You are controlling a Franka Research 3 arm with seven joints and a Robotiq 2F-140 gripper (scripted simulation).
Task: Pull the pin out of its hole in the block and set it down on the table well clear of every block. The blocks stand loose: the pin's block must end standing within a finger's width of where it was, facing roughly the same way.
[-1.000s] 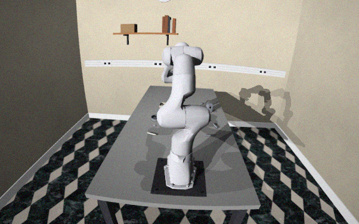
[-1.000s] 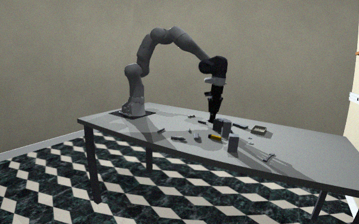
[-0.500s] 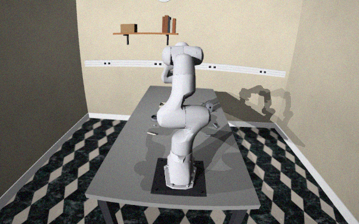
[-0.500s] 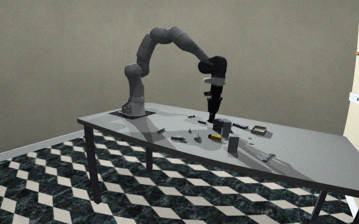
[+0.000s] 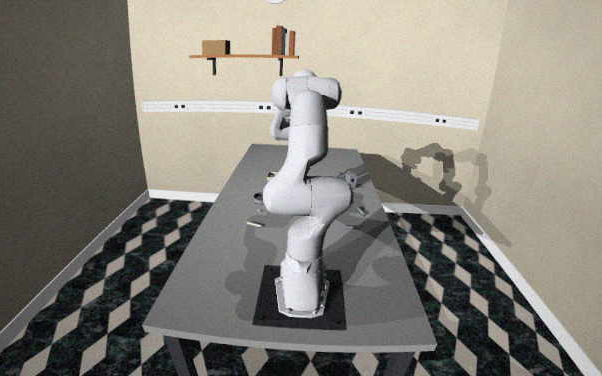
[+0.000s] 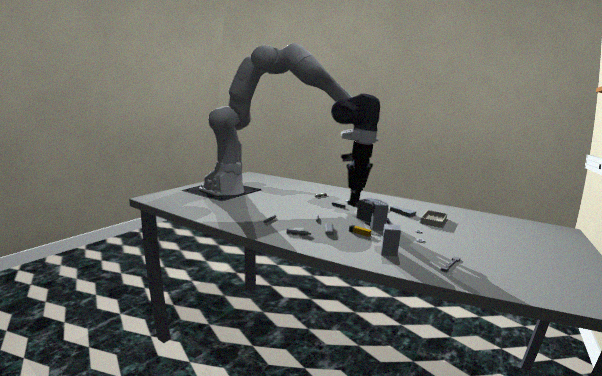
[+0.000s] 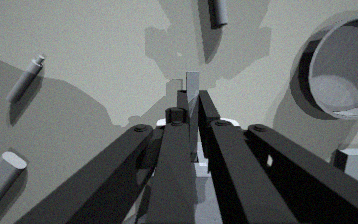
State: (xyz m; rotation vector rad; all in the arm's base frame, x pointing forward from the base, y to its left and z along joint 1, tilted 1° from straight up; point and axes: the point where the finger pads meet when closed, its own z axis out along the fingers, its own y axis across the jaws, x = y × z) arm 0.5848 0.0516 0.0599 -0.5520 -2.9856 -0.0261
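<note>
Now: the grey block 60 mm ahead of my hand, 30 mm below it and 20 mm to the right of it. Also, from my hand: round dish 160 mm to the left, 60 mm below, 20 mm ahead; then grey square pin 30 mm below, 10 mm ahead; then grey rod 90 mm behind, 60 mm to the left, 60 mm below.
</note>
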